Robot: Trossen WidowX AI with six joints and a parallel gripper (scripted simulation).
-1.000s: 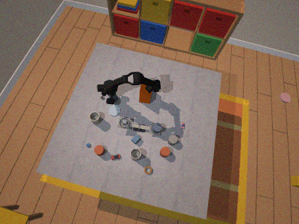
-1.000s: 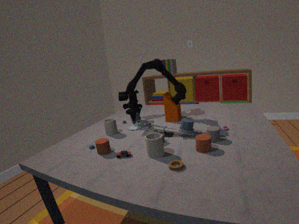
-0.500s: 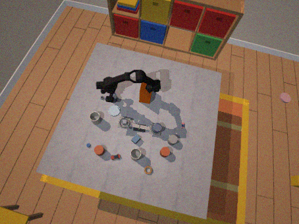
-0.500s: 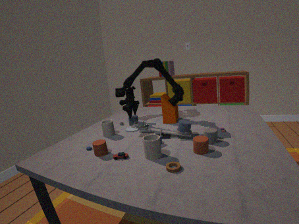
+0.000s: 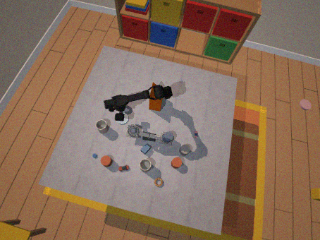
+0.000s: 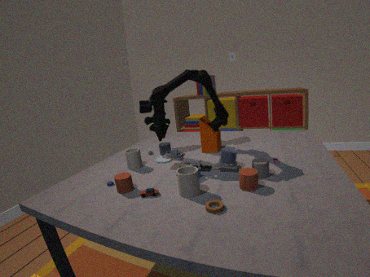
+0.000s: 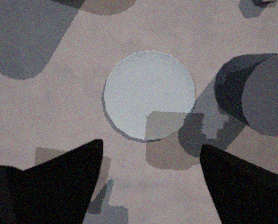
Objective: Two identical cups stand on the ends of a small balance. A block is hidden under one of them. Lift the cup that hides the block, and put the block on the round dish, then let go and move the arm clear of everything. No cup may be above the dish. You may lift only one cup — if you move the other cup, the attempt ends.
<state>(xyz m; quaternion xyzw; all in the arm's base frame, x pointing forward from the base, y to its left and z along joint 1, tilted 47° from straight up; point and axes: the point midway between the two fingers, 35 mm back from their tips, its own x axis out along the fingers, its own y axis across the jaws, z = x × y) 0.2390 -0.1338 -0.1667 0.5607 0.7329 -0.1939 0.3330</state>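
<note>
The grey piece is 90 mm ahead of my gripper tip, 130 mm to the left of it and 30 mm below it. From my gripper tip the other things lie so: red toy car (360 mm ahead, 150 mm to the left, 110 mm below); pale round dish (10 mm to the right, 120 mm below); grey-blue cup (100 mm behind, 70 mm to the right, 80 mm below).
</note>
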